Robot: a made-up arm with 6 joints.
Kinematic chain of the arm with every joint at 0, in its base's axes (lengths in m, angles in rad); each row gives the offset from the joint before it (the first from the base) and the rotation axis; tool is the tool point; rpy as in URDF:
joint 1: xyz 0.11 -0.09 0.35 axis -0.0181 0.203 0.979
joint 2: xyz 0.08 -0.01 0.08 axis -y
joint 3: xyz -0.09 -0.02 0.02 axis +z
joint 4: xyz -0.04 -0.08 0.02 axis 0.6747 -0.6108 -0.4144
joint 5: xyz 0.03 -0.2 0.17 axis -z
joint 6: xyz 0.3 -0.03 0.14 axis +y
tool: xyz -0.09 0.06 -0.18 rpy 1.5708 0 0
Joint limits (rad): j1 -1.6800..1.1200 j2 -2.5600..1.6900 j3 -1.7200..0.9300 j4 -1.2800..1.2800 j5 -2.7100..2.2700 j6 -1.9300..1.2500
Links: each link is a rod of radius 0.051 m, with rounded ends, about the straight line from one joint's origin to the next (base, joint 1, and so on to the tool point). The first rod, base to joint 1, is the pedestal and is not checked.
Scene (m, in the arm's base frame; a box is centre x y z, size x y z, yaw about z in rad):
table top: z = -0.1
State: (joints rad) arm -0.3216 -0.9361 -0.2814 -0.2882 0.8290 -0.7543
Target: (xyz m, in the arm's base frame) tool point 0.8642 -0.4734 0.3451
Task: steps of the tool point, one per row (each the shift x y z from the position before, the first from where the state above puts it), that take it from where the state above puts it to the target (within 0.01 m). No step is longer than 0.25 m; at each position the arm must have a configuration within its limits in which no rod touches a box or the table.
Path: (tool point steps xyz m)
1: 0.1639 -0.0217 -0.0246
2: 0.1787 0.0283 -0.0271
3: 0.1753 0.0860 -0.0322
4: 0.1503 0.1442 -0.0388

